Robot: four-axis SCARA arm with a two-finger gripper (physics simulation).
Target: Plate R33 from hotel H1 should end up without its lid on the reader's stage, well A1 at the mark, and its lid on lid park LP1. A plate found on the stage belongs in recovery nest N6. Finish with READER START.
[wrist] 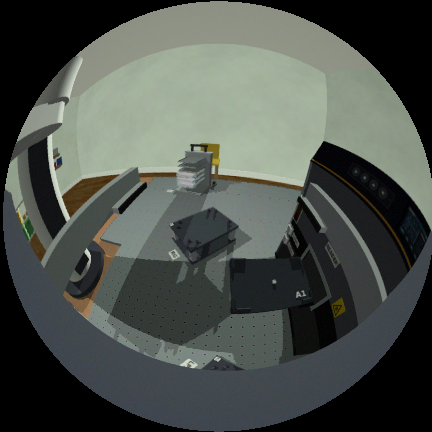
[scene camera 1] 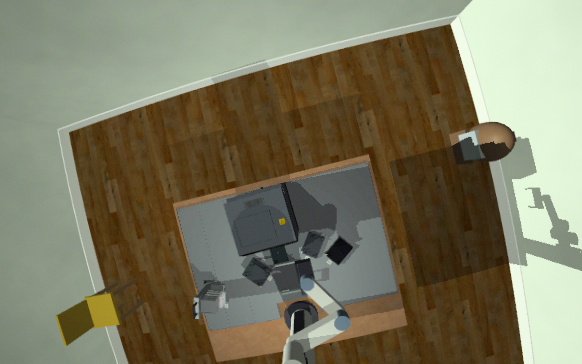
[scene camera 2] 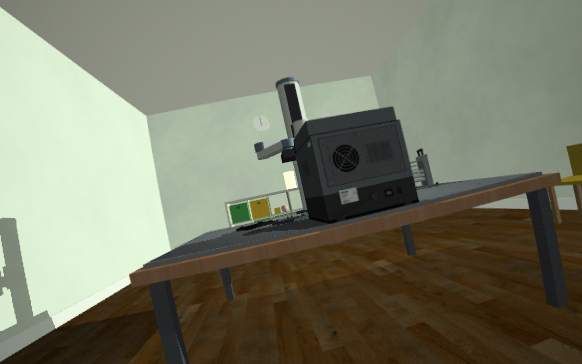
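Where they show: gripper, fingertip midpoint: [wrist: 222, 178] [scene camera 1: 278, 279]; arm's base, link origin: [wrist: 79, 267] [scene camera 1: 301, 316].
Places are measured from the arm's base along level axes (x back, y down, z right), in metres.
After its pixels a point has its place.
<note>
My gripper [scene camera 1: 303, 269] [scene camera 2: 288, 156] [wrist: 222, 178] {y -0.296, x -0.467, z -0.024 m} is open and empty, raised above the deck in front of the reader. The reader's stage [scene camera 1: 279, 255] {y -0.138, x -0.544, z -0.016 m} [wrist: 265, 287] {y -0.138, x -0.549, z -0.008 m} is a dark platform with mark A1; no plate shows on it. Hotel H1 [scene camera 1: 212, 299] {y -0.147, x -0.345, z -0.539 m} [scene camera 2: 426, 170] {y -0.107, x -0.397, z -0.607 m} [wrist: 201, 175] stands at the deck's far left corner in scene camera 1, with several pale plates stacked on its lower levels; R33 cannot be read. Lid park LP1 [scene camera 1: 313, 244] {y -0.023, x -0.524, z 0.215 m} [wrist: 223, 365] {y -0.031, x -0.501, z 0.137 m} is a dark pad, mostly hidden in the wrist view. Nest N6 cannot be identified.
The big dark reader [scene camera 1: 262, 220] {y -0.361, x -0.830, z -0.012 m} [scene camera 2: 360, 160] {y -0.193, x -0.994, z -0.023 m} [wrist: 345, 235] stands behind the stage. A raised dark stand [scene camera 1: 256, 271] {y -0.073, x -0.443, z -0.216 m} [wrist: 204, 232] {y -0.073, x -0.431, z -0.194 m} labelled RG lies between stage and hotel. A black tray [scene camera 1: 339, 250] {y -0.025, x -0.440, z 0.383 m} lies beside LP1. The arm's column base [wrist: 85, 272] {y -0.023, x -0.075, z 0.011 m} is at the wrist view's left.
</note>
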